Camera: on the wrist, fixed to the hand. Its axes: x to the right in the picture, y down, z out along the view.
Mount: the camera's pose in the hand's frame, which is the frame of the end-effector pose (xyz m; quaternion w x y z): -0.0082 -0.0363 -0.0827 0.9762 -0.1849 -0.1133 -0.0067
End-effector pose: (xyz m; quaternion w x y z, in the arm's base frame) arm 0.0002 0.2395 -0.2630 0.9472 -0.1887 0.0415 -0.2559
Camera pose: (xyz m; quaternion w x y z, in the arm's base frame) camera -0.0384 0.1868 -0.3259 0.8927 -0.3886 -0.0208 -0.2271
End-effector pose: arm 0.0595 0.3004 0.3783 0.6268 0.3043 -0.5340 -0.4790
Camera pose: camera 0.1292 0.2843 0.3226 0.6044 0.1305 -0.5017 -0.6050
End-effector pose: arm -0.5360 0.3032 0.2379 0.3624 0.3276 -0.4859 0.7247
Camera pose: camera -0.5112 0.3890 0.2222 0.3642 0.3382 -0.6472 0.5781
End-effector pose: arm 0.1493 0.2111 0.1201 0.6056 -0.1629 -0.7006 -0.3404
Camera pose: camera 0.1888 0.1309 0.1050 0.4794 -0.3049 -0.6907 -0.4474
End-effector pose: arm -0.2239 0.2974 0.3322 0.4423 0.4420 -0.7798 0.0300
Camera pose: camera -0.1413 0.3170 0.3640 0.4253 0.3583 -0.8139 -0.1679
